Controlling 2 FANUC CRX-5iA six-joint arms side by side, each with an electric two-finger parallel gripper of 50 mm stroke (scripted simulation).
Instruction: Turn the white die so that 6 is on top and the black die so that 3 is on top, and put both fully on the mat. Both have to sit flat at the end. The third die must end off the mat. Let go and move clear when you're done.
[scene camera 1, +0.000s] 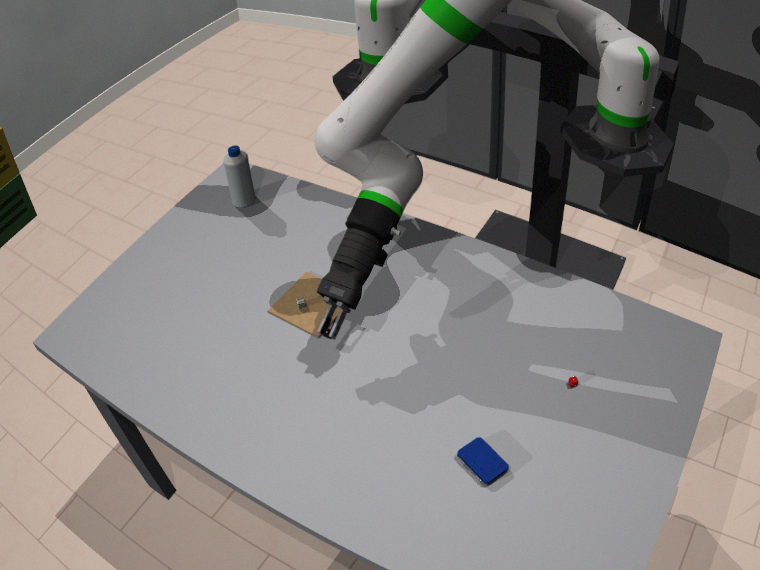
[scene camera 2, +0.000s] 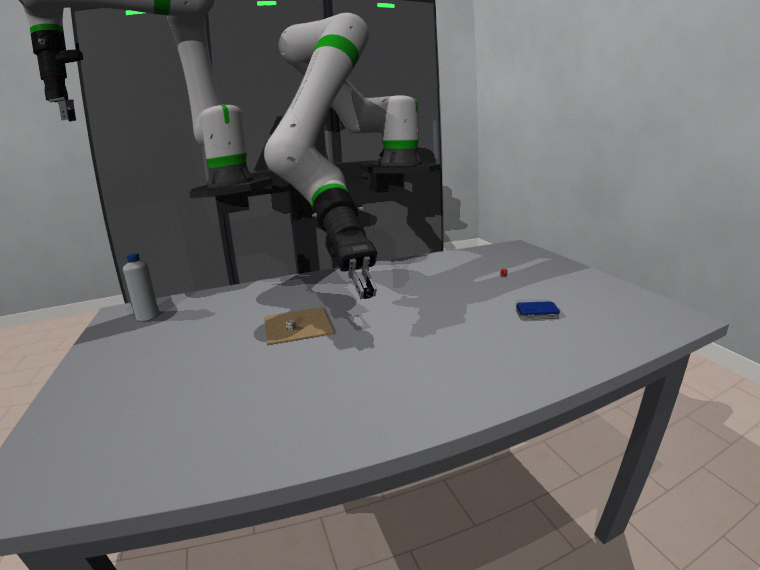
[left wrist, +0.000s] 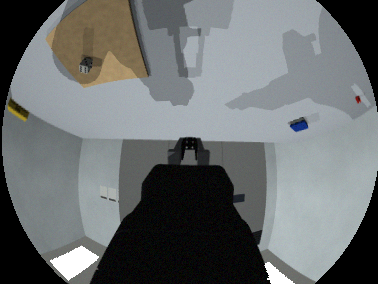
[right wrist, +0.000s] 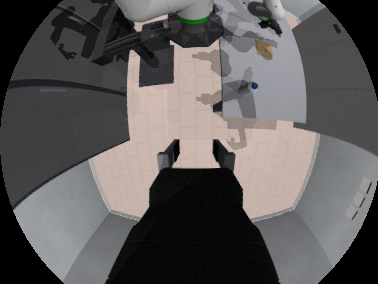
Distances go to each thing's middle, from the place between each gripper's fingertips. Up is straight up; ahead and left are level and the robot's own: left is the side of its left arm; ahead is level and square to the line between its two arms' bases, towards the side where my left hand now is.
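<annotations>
Here is the tan mat (scene camera 1: 309, 318), and my left hand (scene camera 1: 326, 335) is 10 cm above it, 11 cm past it and 13 cm to the left of it. Counted from my left hand, the blue-topped box (scene camera 1: 477, 456) is 9 cm below, 10 cm ahead and 37 cm to the left. The grey bottle (scene camera 2: 136, 271), again from my left hand, is 2 cm below, 35 cm behind and 49 cm to the right.
As for my right gripper (scene camera 2: 69, 120), it is 49 cm above the grey bottle, 32 cm short of it and 19 cm to the right of it. From my right hand I find the tan mat 57 cm below, 56 cm ahead and 56 cm to the left, and the blue-topped box 56 cm below, 77 cm ahead and 105 cm to the left.
</annotations>
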